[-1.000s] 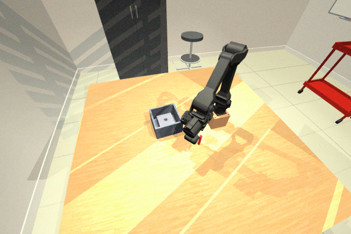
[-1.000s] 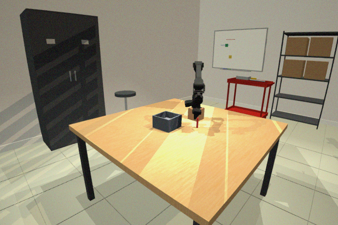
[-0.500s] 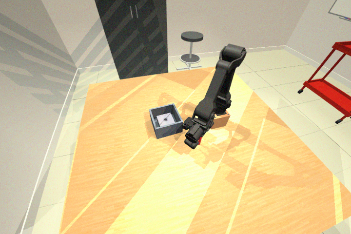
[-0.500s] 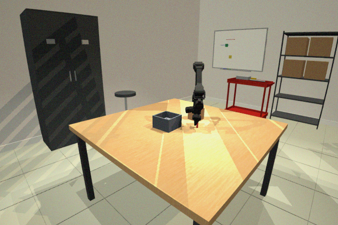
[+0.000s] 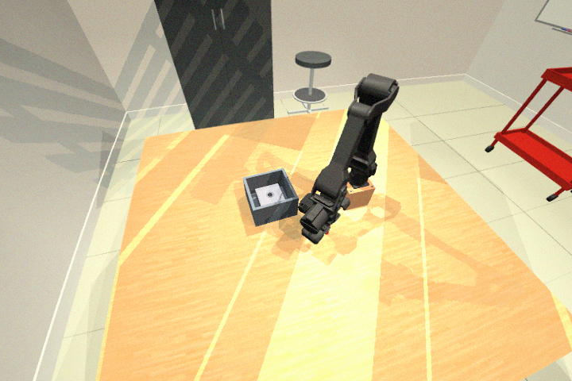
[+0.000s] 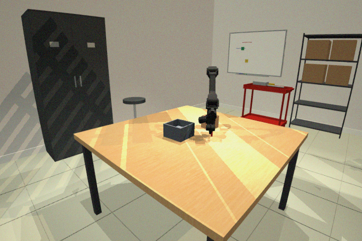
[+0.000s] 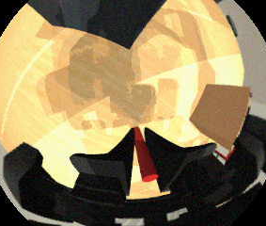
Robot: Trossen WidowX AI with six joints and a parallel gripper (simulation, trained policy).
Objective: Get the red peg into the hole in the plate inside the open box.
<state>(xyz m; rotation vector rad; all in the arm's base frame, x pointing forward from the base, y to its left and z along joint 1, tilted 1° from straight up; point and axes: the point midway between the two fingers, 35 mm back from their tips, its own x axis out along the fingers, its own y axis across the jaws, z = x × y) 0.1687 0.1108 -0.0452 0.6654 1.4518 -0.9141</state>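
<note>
Now: gripper tip 17 cm to the left of the white plate, 15 cm short of it and 3 cm below it. Round my gripper tip: red peg: 2 cm above, 1 cm to the left; then grey box: 17 cm to the right, 15 cm ahead, 1 cm above.
</note>
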